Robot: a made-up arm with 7 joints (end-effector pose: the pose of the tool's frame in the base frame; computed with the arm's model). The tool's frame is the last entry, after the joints. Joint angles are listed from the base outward.
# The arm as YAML. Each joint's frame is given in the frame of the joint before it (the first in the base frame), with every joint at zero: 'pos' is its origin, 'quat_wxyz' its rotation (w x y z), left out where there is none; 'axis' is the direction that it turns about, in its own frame. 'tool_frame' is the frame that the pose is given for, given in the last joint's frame.
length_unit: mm
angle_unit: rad
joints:
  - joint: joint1
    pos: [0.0, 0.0, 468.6]
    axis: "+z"
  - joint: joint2
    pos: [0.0, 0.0, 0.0]
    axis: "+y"
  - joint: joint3
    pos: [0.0, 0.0, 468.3]
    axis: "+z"
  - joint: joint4
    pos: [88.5, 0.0, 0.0]
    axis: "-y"
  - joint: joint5
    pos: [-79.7, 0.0, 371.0]
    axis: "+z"
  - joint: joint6
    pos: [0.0, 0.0, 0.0]
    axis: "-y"
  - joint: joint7
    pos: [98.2, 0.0, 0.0]
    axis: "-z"
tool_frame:
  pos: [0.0, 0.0, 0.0]
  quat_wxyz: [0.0, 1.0, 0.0, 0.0]
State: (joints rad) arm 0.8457 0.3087 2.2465 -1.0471 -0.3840 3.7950 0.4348
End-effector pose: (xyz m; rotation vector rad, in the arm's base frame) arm -0.1247 0.1636 1.2490 -0.0265 -0.2254 0.1524
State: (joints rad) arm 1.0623 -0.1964 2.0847 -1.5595 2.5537 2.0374 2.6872
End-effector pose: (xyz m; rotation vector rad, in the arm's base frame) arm -0.5936 -0.0623 0.9268 0.8651 -0.3462 -0.5681
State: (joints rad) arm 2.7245 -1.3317 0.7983 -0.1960 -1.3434 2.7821 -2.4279
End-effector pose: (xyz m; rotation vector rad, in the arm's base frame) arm 0.7448 -0.4524 0.6628 1.2337 -0.2834 2.6307
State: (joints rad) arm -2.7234 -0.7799 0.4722 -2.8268 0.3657 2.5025 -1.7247
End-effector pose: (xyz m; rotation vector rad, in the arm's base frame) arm -0.0942 -0.1972 0.7839 2.5297 -1.1174 -0.3333
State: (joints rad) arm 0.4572 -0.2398 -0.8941 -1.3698 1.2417 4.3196 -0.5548
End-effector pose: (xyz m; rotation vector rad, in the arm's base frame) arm 0.1616 -0.2449 1.1100 0.1053 -1.7454 2.1897
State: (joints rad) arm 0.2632 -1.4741 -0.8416 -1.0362 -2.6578 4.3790 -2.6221
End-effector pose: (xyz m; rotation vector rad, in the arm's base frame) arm -0.5529 -0.3717 0.7430 -0.5987 0.5851 -1.6936
